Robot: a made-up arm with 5 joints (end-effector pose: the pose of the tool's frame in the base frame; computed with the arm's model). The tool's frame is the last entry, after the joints. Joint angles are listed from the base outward.
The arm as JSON. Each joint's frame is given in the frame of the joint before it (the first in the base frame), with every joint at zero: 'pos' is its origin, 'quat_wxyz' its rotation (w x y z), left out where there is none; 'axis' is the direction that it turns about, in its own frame. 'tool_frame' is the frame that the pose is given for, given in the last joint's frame.
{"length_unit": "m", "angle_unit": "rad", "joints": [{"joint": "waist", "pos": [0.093, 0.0, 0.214], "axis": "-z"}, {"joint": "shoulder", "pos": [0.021, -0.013, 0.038], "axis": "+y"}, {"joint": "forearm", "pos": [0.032, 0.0, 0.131], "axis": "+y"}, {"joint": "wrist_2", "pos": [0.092, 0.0, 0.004], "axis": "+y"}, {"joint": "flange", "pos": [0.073, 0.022, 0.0], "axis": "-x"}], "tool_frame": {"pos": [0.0, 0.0, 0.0], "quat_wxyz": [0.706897, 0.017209, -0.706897, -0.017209]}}
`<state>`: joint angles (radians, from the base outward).
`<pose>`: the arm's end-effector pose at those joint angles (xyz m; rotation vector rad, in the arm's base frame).
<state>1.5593 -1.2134 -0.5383 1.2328 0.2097</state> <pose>0.1015 0.0477 0.4538 -1.6705 -1.4377 -0.8234</pose>
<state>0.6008 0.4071 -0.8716 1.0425 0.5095</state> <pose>0.2992 -0.1304 0.3645 -0.5030 -0.8568 -0.1283</pose>
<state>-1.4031 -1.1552 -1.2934 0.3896 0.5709</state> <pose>0.0518 -0.1893 0.4543 -1.1965 2.5387 0.5737</pose>
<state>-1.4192 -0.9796 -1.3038 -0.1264 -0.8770</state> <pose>0.0558 -0.1839 0.4674 -2.1345 0.8983 0.2523</pose>
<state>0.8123 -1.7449 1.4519 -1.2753 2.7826</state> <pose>0.0813 0.0254 0.3642 -3.0761 0.6310 0.0032</pose>
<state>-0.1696 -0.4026 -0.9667 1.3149 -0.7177</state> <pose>0.1767 0.0235 0.4800 0.7419 -1.4679 -0.4579</pose>
